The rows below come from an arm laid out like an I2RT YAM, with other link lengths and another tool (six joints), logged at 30 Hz.
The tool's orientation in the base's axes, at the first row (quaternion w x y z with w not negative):
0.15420 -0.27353 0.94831 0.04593
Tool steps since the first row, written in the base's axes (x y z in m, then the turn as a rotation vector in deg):
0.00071 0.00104 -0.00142 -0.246 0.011 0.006
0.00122 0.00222 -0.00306 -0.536 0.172 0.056
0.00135 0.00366 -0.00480 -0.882 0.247 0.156
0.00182 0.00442 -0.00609 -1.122 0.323 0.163
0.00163 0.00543 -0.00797 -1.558 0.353 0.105
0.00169 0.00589 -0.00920 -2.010 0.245 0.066
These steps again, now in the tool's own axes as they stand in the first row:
-0.00064 0.00050 0.00171 0.190 0.140 -0.070
-0.00113 0.00122 0.00361 0.326 0.431 -0.167
-0.00141 0.00236 0.00554 0.534 0.679 -0.341
-0.00176 0.00275 0.00702 0.686 0.872 -0.399
-0.00152 0.00370 0.00892 1.039 1.129 -0.456
-0.00141 0.00406 0.01019 1.469 1.279 -0.558

